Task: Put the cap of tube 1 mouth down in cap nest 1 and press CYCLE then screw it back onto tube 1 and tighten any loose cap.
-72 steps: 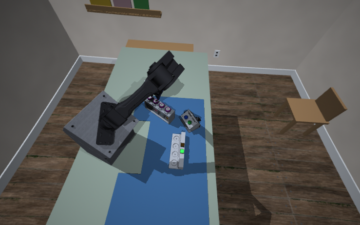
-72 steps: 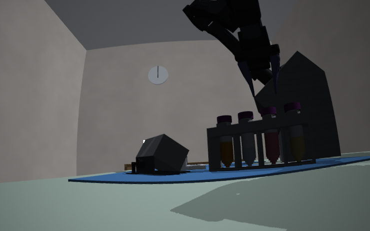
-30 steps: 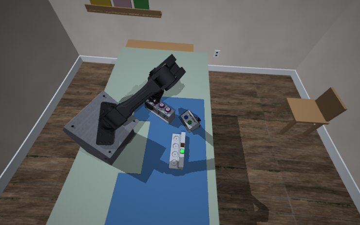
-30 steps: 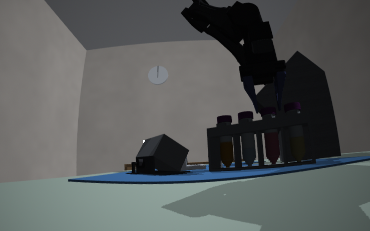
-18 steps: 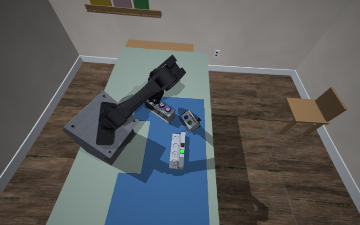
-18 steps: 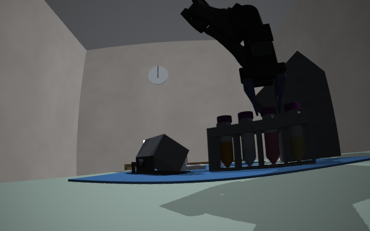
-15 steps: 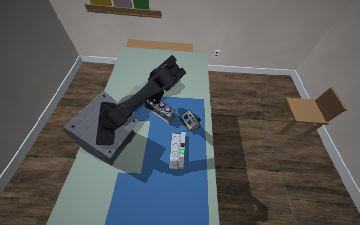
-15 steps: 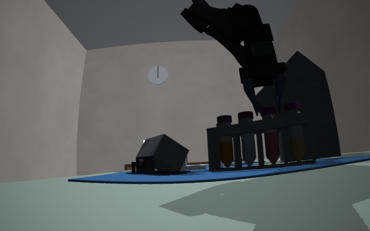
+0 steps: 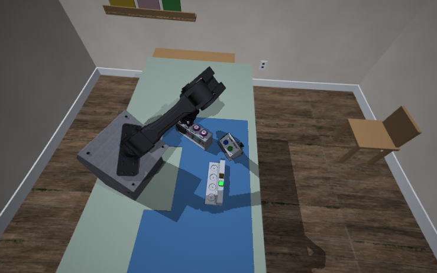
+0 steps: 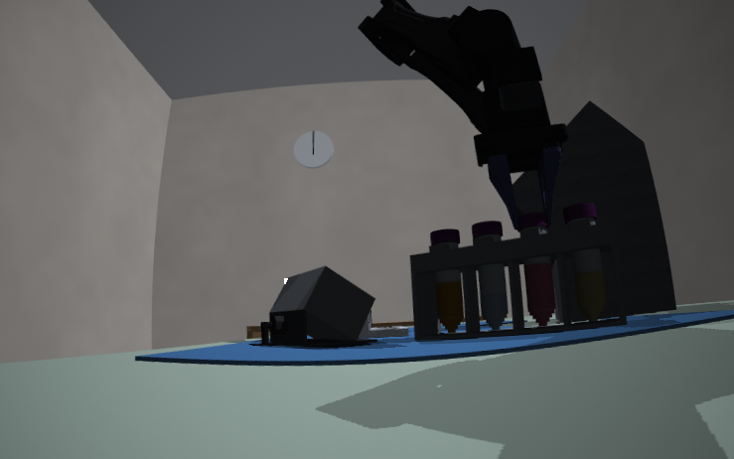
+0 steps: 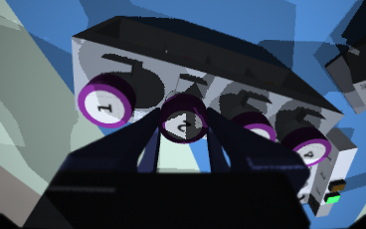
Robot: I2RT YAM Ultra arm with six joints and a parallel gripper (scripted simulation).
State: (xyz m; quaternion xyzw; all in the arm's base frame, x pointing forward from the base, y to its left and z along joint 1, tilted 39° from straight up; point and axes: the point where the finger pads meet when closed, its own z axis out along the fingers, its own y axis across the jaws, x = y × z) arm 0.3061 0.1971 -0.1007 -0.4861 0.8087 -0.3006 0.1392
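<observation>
The threaded neck of tube 1 lies 40 mm to the left of my hand and 30 mm behind it. Round my hand: green ready key 190 mm ahead, 180 mm to the right, 50 mm below; key desk 190 mm ahead, 160 mm to the right, 60 mm below; blue cycle key 170 mm ahead, 130 mm to the right, 50 mm below.
</observation>
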